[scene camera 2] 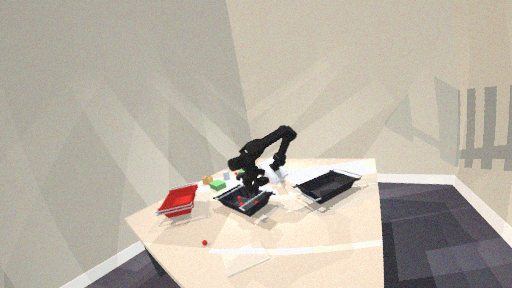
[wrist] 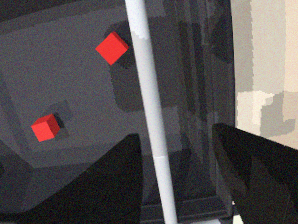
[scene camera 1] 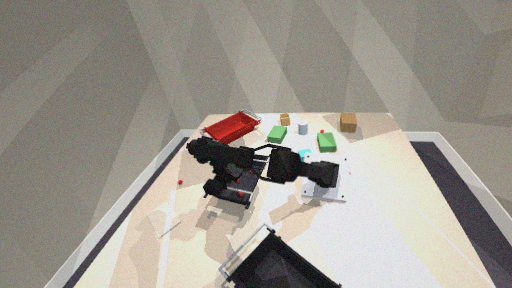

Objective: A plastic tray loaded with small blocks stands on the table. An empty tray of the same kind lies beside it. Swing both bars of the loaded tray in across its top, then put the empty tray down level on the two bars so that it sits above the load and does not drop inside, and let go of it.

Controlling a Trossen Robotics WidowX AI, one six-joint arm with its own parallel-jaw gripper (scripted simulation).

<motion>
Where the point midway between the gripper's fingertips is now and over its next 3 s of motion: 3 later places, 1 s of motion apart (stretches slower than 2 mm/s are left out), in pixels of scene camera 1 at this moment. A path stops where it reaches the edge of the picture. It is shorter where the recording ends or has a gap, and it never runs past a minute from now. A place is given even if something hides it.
The gripper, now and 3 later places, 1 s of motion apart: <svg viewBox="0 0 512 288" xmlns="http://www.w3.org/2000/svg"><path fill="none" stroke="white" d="M227 186L272 246L304 263L305 266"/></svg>
</motion>
